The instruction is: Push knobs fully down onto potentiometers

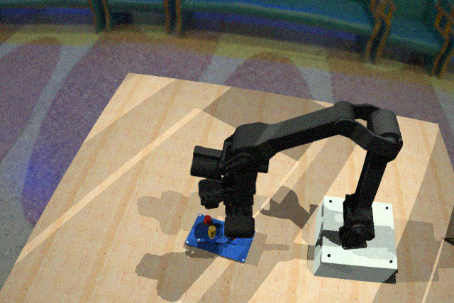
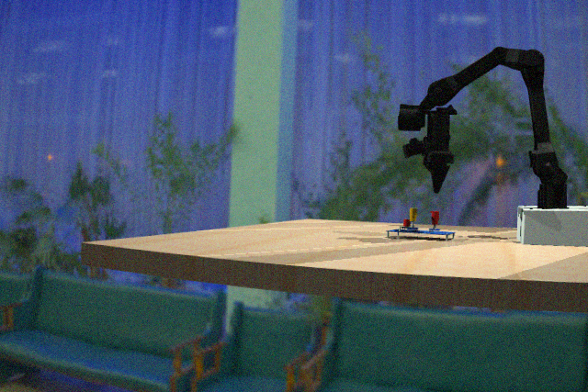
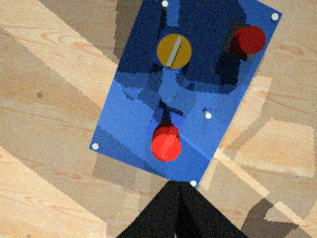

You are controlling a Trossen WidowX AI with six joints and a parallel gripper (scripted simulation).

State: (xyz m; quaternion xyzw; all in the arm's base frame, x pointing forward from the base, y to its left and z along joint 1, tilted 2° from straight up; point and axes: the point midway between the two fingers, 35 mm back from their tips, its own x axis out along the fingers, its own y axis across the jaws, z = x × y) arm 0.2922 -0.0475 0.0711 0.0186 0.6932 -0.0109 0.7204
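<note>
The red knob lies 6 cm below my gripper tip. Round my gripper tip: yellow knob (6 cm ahead, 5 cm below).
</note>
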